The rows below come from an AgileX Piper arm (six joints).
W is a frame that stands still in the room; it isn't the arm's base.
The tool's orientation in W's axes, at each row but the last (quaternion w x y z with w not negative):
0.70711, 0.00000, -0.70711, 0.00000
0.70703, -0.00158, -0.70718, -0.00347
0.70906, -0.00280, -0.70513, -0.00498
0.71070, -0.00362, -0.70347, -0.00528
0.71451, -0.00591, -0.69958, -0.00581
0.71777, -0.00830, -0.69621, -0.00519
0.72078, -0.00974, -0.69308, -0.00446
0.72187, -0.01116, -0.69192, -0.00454
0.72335, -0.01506, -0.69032, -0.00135
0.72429, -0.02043, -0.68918, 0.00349
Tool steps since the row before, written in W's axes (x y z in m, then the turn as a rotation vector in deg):
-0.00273, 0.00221, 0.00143, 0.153, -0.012, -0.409
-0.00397, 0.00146, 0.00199, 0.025, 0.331, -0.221
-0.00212, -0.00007, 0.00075, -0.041, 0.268, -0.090
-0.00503, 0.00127, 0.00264, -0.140, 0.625, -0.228
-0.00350, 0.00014, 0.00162, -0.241, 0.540, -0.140
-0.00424, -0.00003, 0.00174, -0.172, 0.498, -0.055
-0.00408, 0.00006, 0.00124, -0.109, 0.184, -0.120
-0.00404, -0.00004, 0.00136, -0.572, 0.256, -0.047
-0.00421, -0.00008, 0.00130, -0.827, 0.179, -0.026
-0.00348, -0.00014, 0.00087, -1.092, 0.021, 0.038
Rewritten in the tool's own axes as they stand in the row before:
0.00143, 0.00221, 0.00273, -0.409, -0.012, -0.153
0.00199, 0.00144, 0.00398, -0.222, 0.331, -0.023
0.00074, -0.00009, 0.00212, -0.091, 0.267, 0.043
0.00259, 0.00121, 0.00507, -0.231, 0.623, 0.146
0.00155, 0.00008, 0.00354, -0.145, 0.536, 0.247
0.00161, -0.00012, 0.00429, -0.058, 0.495, 0.180
0.00108, -0.00003, 0.00413, -0.123, 0.183, 0.108
0.00119, -0.00014, 0.00409, -0.069, 0.244, 0.575
0.00110, -0.00020, 0.00426, -0.061, 0.161, 0.829
0.00069, -0.00025, 0.00351, -0.016, -0.006, 1.093

